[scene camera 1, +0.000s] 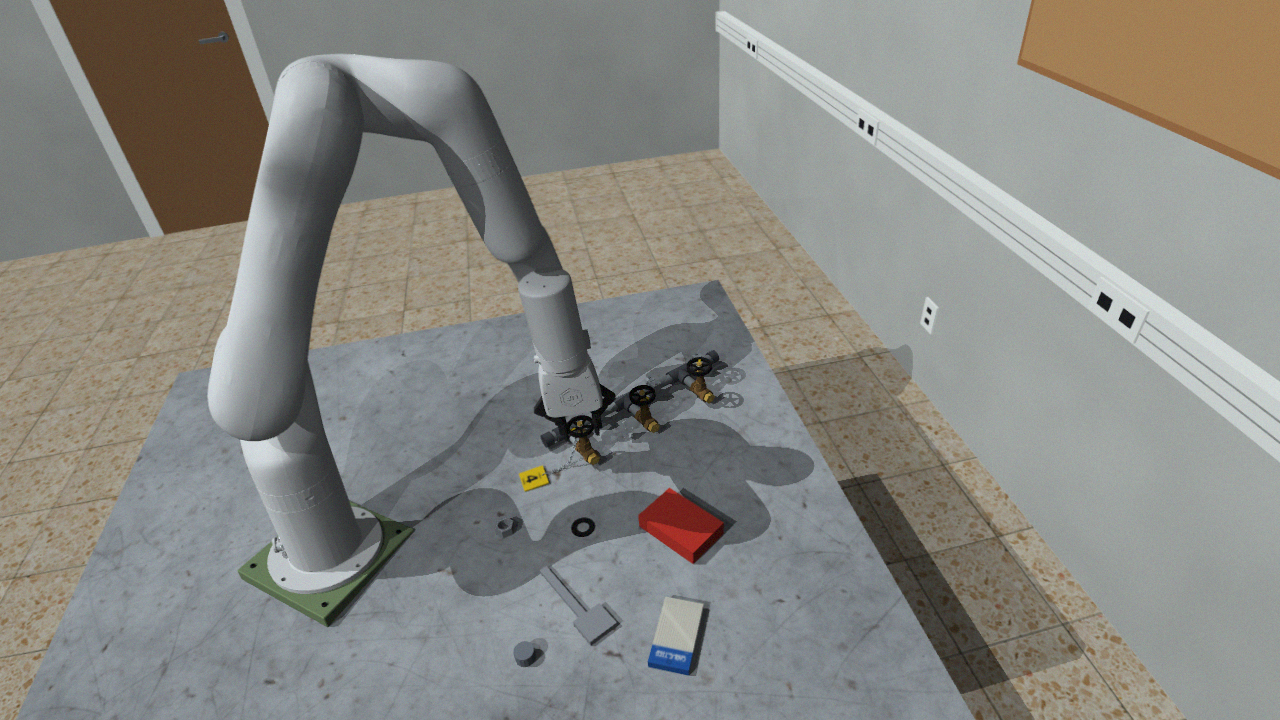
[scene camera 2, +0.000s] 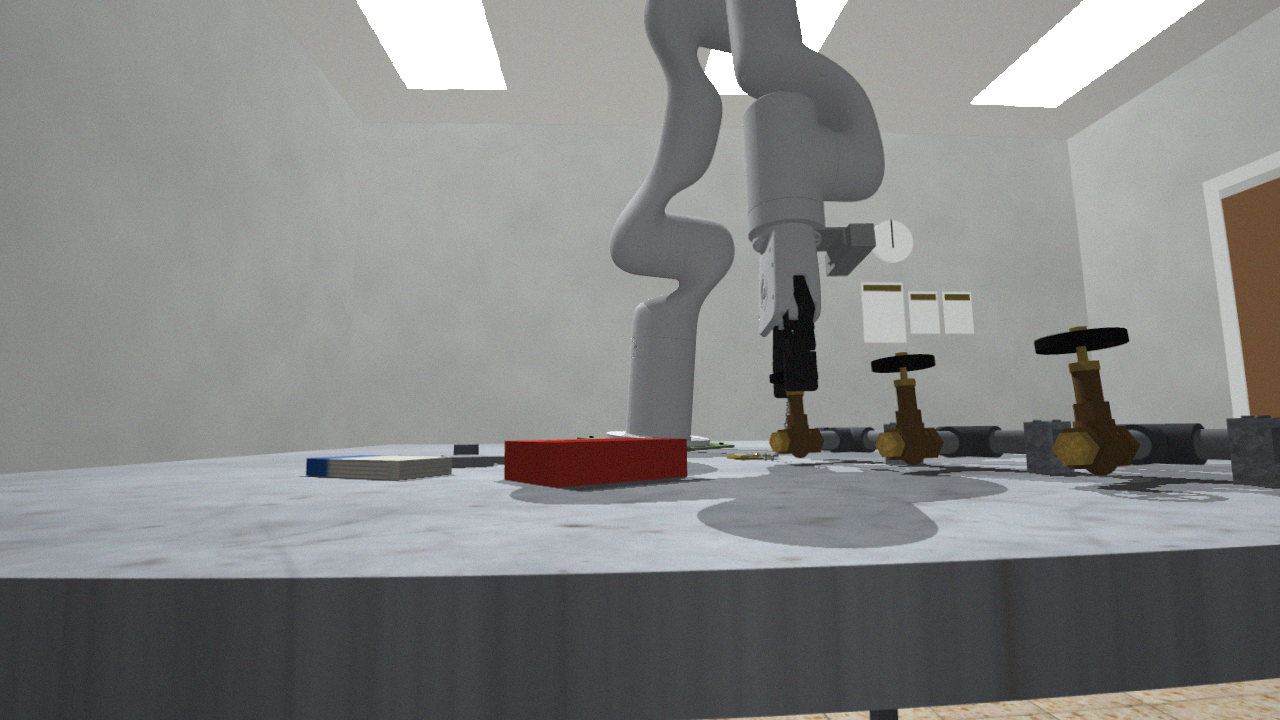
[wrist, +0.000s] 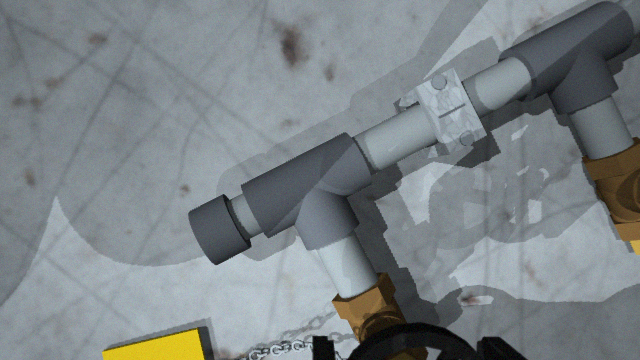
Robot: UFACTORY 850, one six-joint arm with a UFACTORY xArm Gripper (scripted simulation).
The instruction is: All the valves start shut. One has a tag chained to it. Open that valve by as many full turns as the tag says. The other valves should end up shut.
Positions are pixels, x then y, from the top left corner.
Scene:
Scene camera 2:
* my gripper: 795,394
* red block: 572,462
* blue-and-white box: 363,466

